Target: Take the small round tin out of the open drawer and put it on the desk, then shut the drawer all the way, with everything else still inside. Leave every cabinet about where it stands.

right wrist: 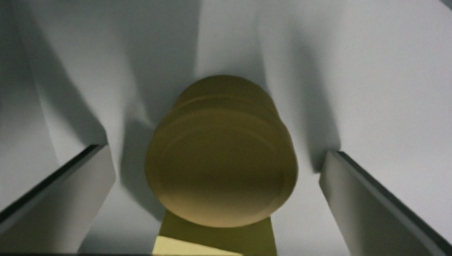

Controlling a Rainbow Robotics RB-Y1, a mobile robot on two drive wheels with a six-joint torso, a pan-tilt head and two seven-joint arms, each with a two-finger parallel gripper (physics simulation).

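Frame: origin at the robot's base, x right, y ahead, z up, level; centimetres.
Where they show: right gripper, fingertip midpoint: [219, 164].
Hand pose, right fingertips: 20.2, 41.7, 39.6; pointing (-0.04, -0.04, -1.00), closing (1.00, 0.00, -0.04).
Note:
After its pixels a point has its place, as x, y, z.
The small round tin [221, 165] {20.3, 44.2, 42.7}, brownish yellow with a round lid, stands upright on the light grey drawer floor [400, 100] {27.5, 45.3, 39.2} in the middle of the right wrist view. My right gripper [219, 164] {20.2, 41.7, 39.6} is open, with one finger on each side of the tin and a gap between each finger and the tin. The gap looks a little wider on the left. My left gripper and the desk do not show in this view.
A yellow block-like object [215, 240] {20.2, 40.5, 42.6} lies right by the tin at the bottom of the view, partly hidden by it. A drawer wall [17, 115] {12.2, 44.3, 40.4} rises at the left. Finger shadows fall across the drawer floor.

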